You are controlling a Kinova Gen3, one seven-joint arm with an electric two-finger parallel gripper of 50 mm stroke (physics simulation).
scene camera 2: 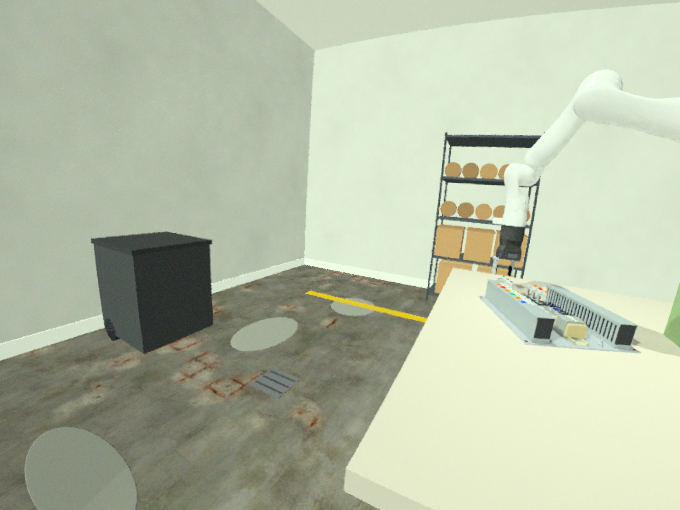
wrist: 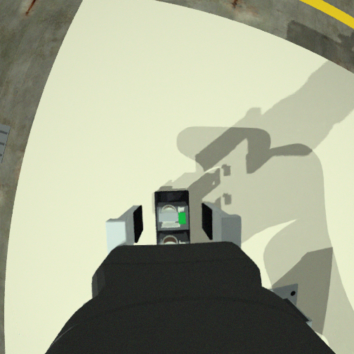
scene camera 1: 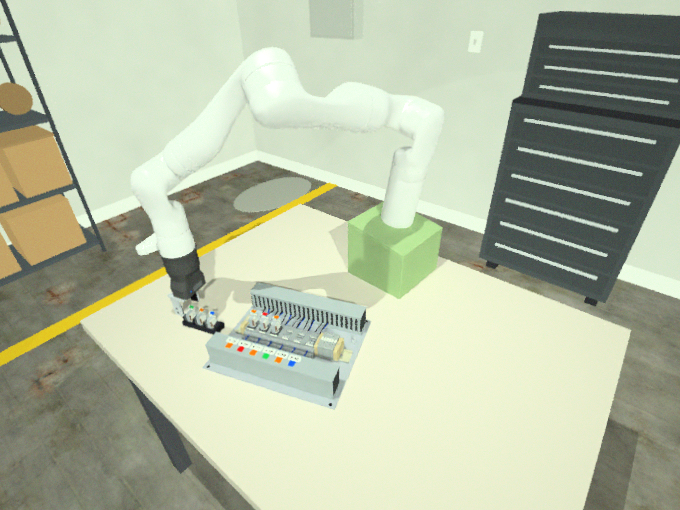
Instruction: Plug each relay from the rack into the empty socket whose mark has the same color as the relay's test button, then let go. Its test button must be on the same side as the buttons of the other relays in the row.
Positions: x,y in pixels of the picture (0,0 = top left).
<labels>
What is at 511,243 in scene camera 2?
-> My gripper.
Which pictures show my gripper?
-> Scene camera 2, the wrist view and scene camera 1: all of them.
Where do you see a green-button relay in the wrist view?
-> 170,215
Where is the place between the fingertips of my gripper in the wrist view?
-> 172,216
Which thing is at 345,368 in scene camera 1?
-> A panel.
</labels>
